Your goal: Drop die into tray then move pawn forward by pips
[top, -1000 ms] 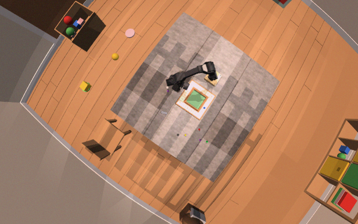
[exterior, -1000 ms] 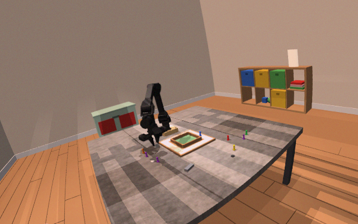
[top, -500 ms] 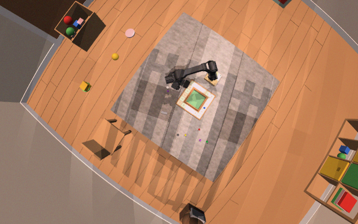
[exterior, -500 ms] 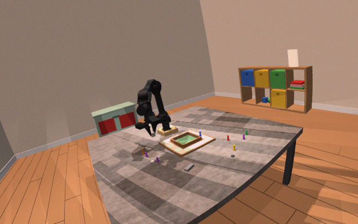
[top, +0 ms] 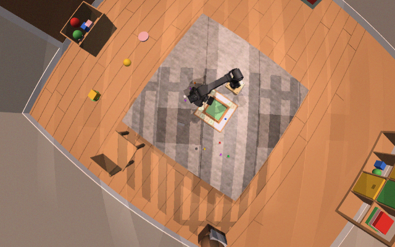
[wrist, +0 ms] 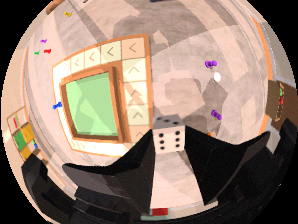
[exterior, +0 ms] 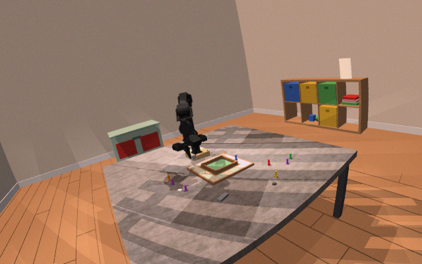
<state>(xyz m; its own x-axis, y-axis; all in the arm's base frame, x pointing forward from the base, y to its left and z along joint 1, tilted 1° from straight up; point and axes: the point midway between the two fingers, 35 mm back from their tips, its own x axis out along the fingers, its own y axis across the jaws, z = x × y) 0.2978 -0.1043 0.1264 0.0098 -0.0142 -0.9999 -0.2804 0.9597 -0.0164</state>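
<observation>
My gripper tip is now 30 mm past the blue pawn, 270 mm to the right of it and 90 mm above it. Also, from my gripper tip: white disc: 80 mm ahead, 120 mm to the right, 120 mm below; then white die: right at my gripper tip; then orange pawn: 70 mm behind, 150 mm to the right, 110 mm below.
</observation>
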